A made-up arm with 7 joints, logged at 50 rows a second.
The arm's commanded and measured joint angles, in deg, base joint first. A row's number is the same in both.
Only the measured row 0 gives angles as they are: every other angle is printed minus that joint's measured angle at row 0.
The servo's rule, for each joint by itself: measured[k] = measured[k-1] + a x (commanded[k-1-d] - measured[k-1]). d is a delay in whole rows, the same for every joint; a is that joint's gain. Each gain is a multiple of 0.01, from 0.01 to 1. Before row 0 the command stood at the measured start. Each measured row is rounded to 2 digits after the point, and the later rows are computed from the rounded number. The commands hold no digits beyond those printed.
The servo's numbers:
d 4
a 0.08 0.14 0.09 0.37 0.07 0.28 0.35
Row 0, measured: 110.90 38.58 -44.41 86.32 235.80 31.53 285.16
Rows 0 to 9, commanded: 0.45 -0.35 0.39 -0.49 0.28 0.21 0.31; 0.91 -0.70 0.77 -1.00 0.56 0.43 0.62; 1.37 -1.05 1.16 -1.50 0.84 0.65 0.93; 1.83 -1.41 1.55 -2.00 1.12 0.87 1.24; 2.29 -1.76 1.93 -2.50 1.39 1.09 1.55; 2.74 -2.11 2.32 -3.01 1.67 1.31 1.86; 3.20 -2.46 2.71 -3.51 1.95 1.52 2.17; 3.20 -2.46 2.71 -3.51 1.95 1.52 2.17; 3.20 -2.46 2.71 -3.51 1.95 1.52 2.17; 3.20 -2.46 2.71 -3.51 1.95 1.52 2.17
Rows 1 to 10, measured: 0.00 0.00 0.00 0.00 0.00 0.00 0.00; 0.00 0.00 0.00 0.00 0.00 0.00 0.00; 0.00 0.00 0.00 0.00 0.00 0.00 0.00; 0.00 0.00 0.00 0.00 0.00 0.00 0.00; 0.04 -0.05 0.04 -0.18 0.02 0.06 0.11; 0.11 -0.14 0.11 -0.48 0.06 0.16 0.29; 0.21 -0.27 0.20 -0.86 0.11 0.30 0.51; 0.34 -0.43 0.32 -1.28 0.18 0.46 0.77; 0.50 -0.62 0.46 -1.73 0.26 0.64 1.04; 0.68 -0.83 0.63 -2.20 0.36 0.83 1.33
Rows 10 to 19, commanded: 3.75 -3.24 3.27 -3.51 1.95 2.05 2.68; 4.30 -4.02 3.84 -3.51 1.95 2.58 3.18; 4.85 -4.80 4.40 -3.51 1.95 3.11 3.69; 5.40 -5.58 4.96 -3.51 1.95 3.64 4.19; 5.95 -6.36 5.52 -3.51 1.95 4.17 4.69; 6.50 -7.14 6.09 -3.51 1.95 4.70 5.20; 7.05 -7.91 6.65 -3.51 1.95 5.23 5.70; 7.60 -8.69 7.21 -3.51 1.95 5.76 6.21; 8.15 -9.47 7.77 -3.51 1.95 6.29 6.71; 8.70 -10.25 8.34 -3.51 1.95 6.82 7.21
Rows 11 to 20, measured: 0.88 -1.06 0.82 -2.68 0.47 1.02 1.62; 1.07 -1.26 0.99 -2.99 0.57 1.16 1.81; 1.24 -1.43 1.14 -3.18 0.67 1.26 1.94; 1.40 -1.57 1.28 -3.30 0.76 1.33 2.02; 1.59 -1.80 1.46 -3.38 0.84 1.53 2.25; 1.81 -2.11 1.67 -3.43 0.92 1.82 2.58; 2.05 -2.49 1.92 -3.46 0.99 2.18 2.97; 2.32 -2.92 2.19 -3.48 1.06 2.59 3.40; 2.61 -3.40 2.49 -3.49 1.12 3.03 3.85; 2.92 -3.92 2.81 -3.50 1.18 3.50 4.32
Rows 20 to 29, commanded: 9.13 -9.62 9.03 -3.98 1.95 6.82 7.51; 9.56 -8.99 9.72 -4.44 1.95 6.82 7.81; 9.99 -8.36 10.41 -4.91 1.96 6.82 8.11; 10.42 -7.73 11.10 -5.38 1.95 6.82 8.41; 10.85 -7.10 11.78 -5.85 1.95 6.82 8.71; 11.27 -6.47 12.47 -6.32 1.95 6.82 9.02; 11.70 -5.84 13.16 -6.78 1.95 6.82 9.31; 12.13 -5.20 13.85 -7.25 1.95 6.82 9.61; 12.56 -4.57 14.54 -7.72 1.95 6.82 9.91; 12.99 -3.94 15.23 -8.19 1.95 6.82 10.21
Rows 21 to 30, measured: 3.25 -4.48 3.16 -3.50 1.23 3.98 4.80; 3.60 -5.07 3.52 -3.50 1.28 4.48 5.29; 3.96 -5.69 3.90 -3.50 1.33 4.99 5.79; 4.34 -6.33 4.30 -3.50 1.37 5.50 6.29; 4.72 -6.79 4.73 -3.68 1.41 5.87 6.72; 5.11 -7.10 5.18 -3.96 1.45 6.14 7.10; 5.50 -7.28 5.65 -4.31 1.49 6.33 7.45; 5.89 -7.34 6.14 -4.71 1.52 6.47 7.79; 6.29 -7.31 6.65 -5.13 1.55 6.57 8.11; 6.69 -7.19 7.17 -5.57 1.58 6.64 8.43
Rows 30 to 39, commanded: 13.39 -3.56 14.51 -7.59 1.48 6.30 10.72; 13.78 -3.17 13.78 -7.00 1.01 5.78 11.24; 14.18 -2.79 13.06 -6.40 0.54 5.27 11.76; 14.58 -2.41 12.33 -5.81 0.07 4.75 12.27; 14.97 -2.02 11.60 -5.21 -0.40 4.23 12.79; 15.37 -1.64 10.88 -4.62 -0.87 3.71 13.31; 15.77 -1.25 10.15 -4.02 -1.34 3.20 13.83; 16.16 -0.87 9.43 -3.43 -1.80 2.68 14.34; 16.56 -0.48 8.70 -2.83 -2.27 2.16 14.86; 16.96 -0.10 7.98 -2.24 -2.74 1.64 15.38
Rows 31 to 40, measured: 7.09 -7.00 7.71 -6.02 1.61 6.69 8.74; 7.49 -6.75 8.26 -6.48 1.63 6.73 9.04; 7.90 -6.44 8.83 -6.94 1.65 6.76 9.34; 8.31 -6.09 9.41 -7.40 1.67 6.78 9.64; 8.72 -5.74 9.87 -7.47 1.66 6.65 10.02; 9.12 -5.38 10.22 -7.30 1.61 6.41 10.45; 9.52 -5.02 10.48 -6.97 1.54 6.09 10.91; 9.92 -4.65 10.65 -6.54 1.44 5.71 11.39; 10.32 -4.28 10.74 -6.05 1.31 5.30 11.88; 10.72 -3.91 10.75 -5.52 1.16 4.85 12.38
